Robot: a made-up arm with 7 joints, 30 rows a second.
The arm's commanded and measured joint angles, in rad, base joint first. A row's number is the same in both.
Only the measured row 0 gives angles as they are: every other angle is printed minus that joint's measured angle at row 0.
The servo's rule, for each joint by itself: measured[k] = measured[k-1] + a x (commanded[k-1-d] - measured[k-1]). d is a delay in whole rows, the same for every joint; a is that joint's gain. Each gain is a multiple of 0.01, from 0.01 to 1. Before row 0 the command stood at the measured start. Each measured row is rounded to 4 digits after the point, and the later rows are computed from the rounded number. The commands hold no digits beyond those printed.
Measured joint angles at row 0:
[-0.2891 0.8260 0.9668 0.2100 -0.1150 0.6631 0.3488]
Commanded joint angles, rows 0 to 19:
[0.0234 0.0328 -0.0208 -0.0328 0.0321 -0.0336 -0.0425]
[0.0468 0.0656 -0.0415 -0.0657 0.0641 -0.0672 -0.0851]
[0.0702 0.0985 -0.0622 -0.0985 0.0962 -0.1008 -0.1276]
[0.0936 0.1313 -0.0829 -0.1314 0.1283 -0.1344 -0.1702]
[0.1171 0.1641 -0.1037 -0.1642 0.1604 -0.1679 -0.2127]
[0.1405 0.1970 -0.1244 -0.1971 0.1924 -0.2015 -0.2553]
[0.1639 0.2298 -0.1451 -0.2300 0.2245 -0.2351 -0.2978]
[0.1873 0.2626 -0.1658 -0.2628 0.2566 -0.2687 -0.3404]
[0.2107 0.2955 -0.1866 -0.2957 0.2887 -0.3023 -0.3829]
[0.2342 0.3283 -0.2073 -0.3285 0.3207 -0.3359 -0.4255]
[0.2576 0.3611 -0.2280 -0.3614 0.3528 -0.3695 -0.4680]
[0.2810 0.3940 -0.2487 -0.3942 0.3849 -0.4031 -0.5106]
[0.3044 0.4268 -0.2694 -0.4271 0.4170 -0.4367 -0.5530]
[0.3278 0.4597 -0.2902 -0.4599 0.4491 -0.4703 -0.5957]
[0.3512 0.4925 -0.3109 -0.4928 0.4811 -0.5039 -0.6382]
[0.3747 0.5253 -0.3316 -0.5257 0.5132 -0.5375 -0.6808]
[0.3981 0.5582 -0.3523 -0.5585 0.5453 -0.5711 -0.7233]
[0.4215 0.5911 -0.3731 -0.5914 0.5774 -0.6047 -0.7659]
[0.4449 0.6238 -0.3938 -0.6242 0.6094 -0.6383 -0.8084]
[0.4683 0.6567 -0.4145 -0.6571 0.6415 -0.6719 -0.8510]
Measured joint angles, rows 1 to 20:
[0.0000 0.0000 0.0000 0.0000 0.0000 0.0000 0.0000]
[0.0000 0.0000 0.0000 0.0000 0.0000 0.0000 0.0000]
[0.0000 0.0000 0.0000 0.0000 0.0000 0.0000 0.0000]
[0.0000 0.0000 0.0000 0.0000 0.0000 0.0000 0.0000]
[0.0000 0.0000 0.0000 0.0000 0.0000 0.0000 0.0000]
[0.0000 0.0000 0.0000 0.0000 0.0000 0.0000 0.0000]
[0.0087 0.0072 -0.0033 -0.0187 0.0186 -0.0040 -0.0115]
[0.0228 0.0200 -0.0094 -0.0455 0.0450 -0.0116 -0.0314]
[0.0403 0.0373 -0.0178 -0.0757 0.0747 -0.0223 -0.0574]
[0.0600 0.0580 -0.0282 -0.1074 0.1058 -0.0358 -0.0879]
[0.0811 0.0813 -0.0403 -0.1398 0.1375 -0.0517 -0.1216]
[0.1031 0.1068 -0.0538 -0.1725 0.1693 -0.0697 -0.1577]
[0.1256 0.1339 -0.0684 -0.2053 0.2013 -0.0895 -0.1955]
[0.1484 0.1622 -0.0840 -0.2381 0.2334 -0.1110 -0.2346]
[0.1715 0.1915 -0.1004 -0.2709 0.2655 -0.1340 -0.2746]
[0.1947 0.2216 -0.1175 -0.3037 0.2975 -0.1582 -0.3153]
[0.2180 0.2523 -0.1352 -0.3366 0.3296 -0.1836 -0.3565]
[0.2413 0.2835 -0.1534 -0.3694 0.3617 -0.2099 -0.3981]
[0.2646 0.3150 -0.1720 -0.4023 0.3938 -0.2371 -0.4399]
[0.2880 0.3468 -0.1909 -0.4351 0.4259 -0.2651 -0.4820]
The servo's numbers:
d 6
a 0.37 0.22 0.16 0.57 0.58 0.12 0.27

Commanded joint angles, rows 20 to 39:
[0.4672 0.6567 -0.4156 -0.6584 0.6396 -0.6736 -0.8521]
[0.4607 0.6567 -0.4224 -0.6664 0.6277 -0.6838 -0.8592]
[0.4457 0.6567 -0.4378 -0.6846 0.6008 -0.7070 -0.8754]
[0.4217 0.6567 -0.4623 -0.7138 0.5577 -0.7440 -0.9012]
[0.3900 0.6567 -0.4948 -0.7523 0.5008 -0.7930 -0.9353]
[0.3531 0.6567 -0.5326 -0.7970 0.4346 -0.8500 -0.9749]
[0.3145 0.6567 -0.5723 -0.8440 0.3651 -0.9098 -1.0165]
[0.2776 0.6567 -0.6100 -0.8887 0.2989 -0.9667 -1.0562]
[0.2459 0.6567 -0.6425 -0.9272 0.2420 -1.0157 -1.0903]
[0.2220 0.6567 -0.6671 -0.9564 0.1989 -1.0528 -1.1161]
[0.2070 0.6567 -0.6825 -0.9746 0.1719 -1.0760 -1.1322]
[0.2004 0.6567 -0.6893 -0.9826 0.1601 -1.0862 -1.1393]
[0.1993 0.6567 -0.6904 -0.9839 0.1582 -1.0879 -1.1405]
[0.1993 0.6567 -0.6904 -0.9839 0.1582 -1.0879 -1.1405]
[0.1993 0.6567 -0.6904 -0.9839 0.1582 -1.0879 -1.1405]
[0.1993 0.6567 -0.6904 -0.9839 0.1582 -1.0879 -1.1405]
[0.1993 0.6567 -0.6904 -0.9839 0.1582 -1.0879 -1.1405]
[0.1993 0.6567 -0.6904 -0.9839 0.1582 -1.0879 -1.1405]
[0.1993 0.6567 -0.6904 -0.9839 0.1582 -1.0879 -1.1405]
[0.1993 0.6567 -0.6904 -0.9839 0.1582 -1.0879 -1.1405]
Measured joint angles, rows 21 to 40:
[0.3114 0.3789 -0.2101 -0.4680 0.4579 -0.2938 -0.5242]
[0.3348 0.4111 -0.2295 -0.5009 0.4900 -0.3230 -0.5665]
[0.3582 0.4435 -0.2491 -0.5337 0.5221 -0.3528 -0.6088]
[0.3816 0.4760 -0.2689 -0.5666 0.5542 -0.3830 -0.6512]
[0.4050 0.5085 -0.2889 -0.5994 0.5862 -0.4136 -0.6936]
[0.4284 0.5411 -0.3090 -0.6323 0.6183 -0.4446 -0.7361]
[0.4428 0.5665 -0.3261 -0.6472 0.6307 -0.4721 -0.7674]
[0.4494 0.5863 -0.3415 -0.6581 0.6290 -0.4975 -0.7922]
[0.4480 0.6018 -0.3569 -0.6732 0.6126 -0.5226 -0.8147]
[0.4383 0.6139 -0.3738 -0.6963 0.5808 -0.5492 -0.8381]
[0.4204 0.6233 -0.3932 -0.7282 0.5344 -0.5785 -0.8643]
[0.3955 0.6306 -0.4155 -0.7674 0.4765 -0.6111 -0.8942]
[0.3655 0.6363 -0.4406 -0.8111 0.4119 -0.6469 -0.9272]
[0.3330 0.6408 -0.4677 -0.8553 0.3464 -0.6853 -0.9620]
[0.3008 0.6443 -0.4957 -0.8963 0.2858 -0.7249 -0.9966]
[0.2716 0.6470 -0.5231 -0.9306 0.2354 -0.7642 -1.0289]
[0.2477 0.6491 -0.5486 -0.9557 0.1986 -0.8016 -1.0568]
[0.2302 0.6508 -0.5711 -0.9710 0.1763 -0.8358 -1.0791]
[0.2188 0.6521 -0.5902 -0.9784 0.1658 -0.8661 -1.0957]
[0.2116 0.6531 -0.6062 -0.9815 0.1614 -0.8927 -1.1078]

